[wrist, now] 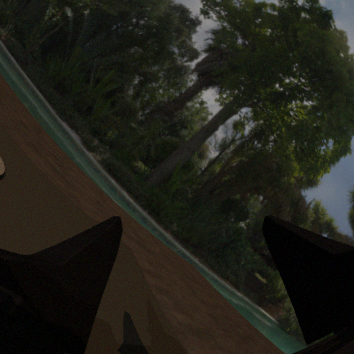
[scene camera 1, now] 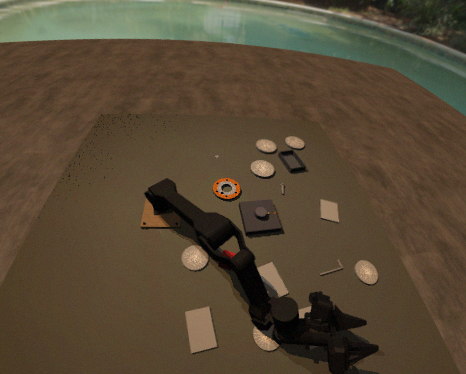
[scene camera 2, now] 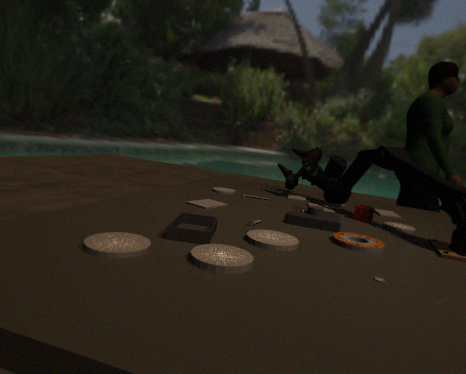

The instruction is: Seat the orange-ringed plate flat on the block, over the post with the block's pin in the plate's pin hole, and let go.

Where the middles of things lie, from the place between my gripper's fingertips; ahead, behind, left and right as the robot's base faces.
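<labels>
From where my hand is, I find the orange-ringed plate (scene camera 2: 356, 242) 580 mm to the left of it, 180 mm behind it and 130 mm below it. The dark tray (scene camera 2: 192, 228) is 690 mm to the left of my hand and 160 mm ahead of it, and it is 130 mm below my hand.
</labels>
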